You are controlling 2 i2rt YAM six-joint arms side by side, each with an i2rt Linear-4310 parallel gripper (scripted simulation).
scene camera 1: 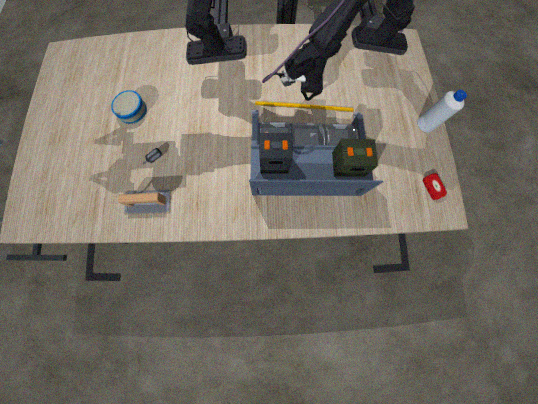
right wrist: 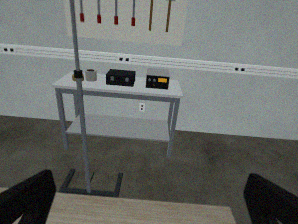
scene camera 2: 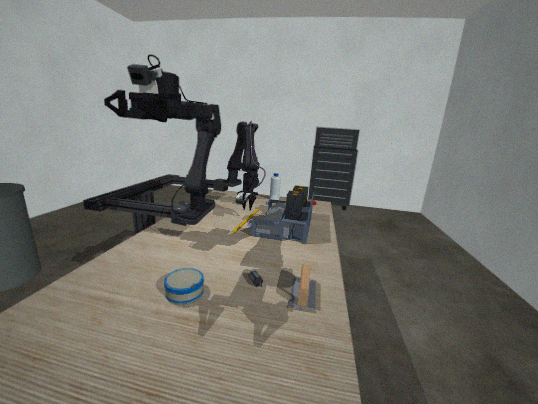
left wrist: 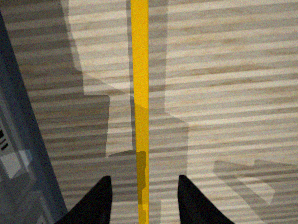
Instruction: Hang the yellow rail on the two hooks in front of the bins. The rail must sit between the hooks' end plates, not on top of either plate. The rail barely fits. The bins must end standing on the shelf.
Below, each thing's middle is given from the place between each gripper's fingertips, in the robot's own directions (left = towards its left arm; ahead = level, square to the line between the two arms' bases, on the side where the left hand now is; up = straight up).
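Blue-grey shelf (scene camera 1: 309, 161): 210 mm ahead of my left hand, 30 mm to the right of it. Counted from my left hand: white bottle (scene camera 1: 451, 102), 480 mm to the left, 110 mm ahead, 20 mm above; wooden-handled float (scene camera 1: 149, 202), 600 mm to the right, 310 mm ahead, 40 mm below; blue-rimmed tin (scene camera 2: 183, 286), 670 mm to the right, 70 mm behind, 40 mm below.
Blue-rimmed tin: 10 cm ahead of my right hand (scene camera 2: 122, 103), 52 cm below it, 5 cm to the left of it. Counted from my right hand: blue-grey shelf, 69 cm to the left, 37 cm ahead, 48 cm below; wooden-handled float, 48 cm ahead, 12 cm to the left, 52 cm below; white bottle, 120 cm to the left, 28 cm ahead, 46 cm below.
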